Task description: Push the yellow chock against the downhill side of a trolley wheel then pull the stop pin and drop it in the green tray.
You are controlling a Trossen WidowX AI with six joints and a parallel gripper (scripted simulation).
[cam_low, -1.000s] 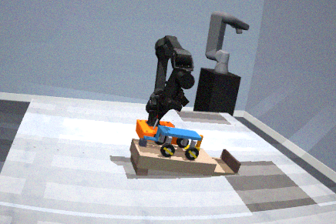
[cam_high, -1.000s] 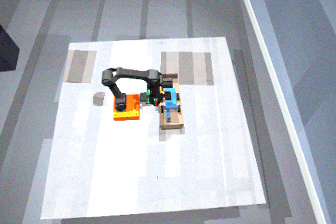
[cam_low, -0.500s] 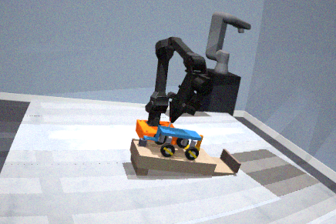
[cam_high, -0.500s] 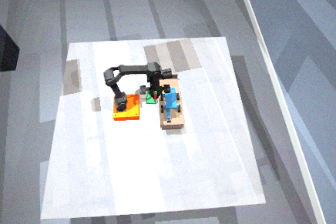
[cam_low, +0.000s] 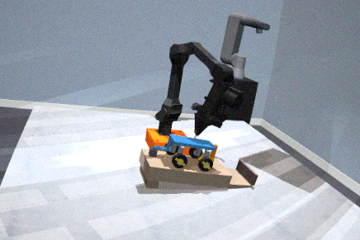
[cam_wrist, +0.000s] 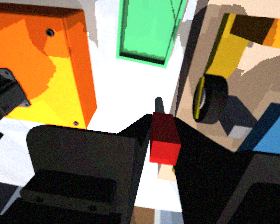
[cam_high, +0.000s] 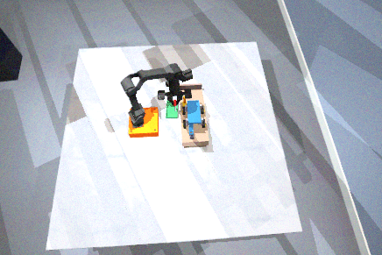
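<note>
Right now the green tray is 20 mm behind my gripper tip, 50 mm to the left of it and 150 mm below it. Also, from my gripper tip: red-headed stop pin (right at my gripper tip); blue trolley (100 mm ahead, 70 mm to the right, 30 mm below); yellow chock (60 mm ahead, 30 mm to the left, 60 mm below).
</note>
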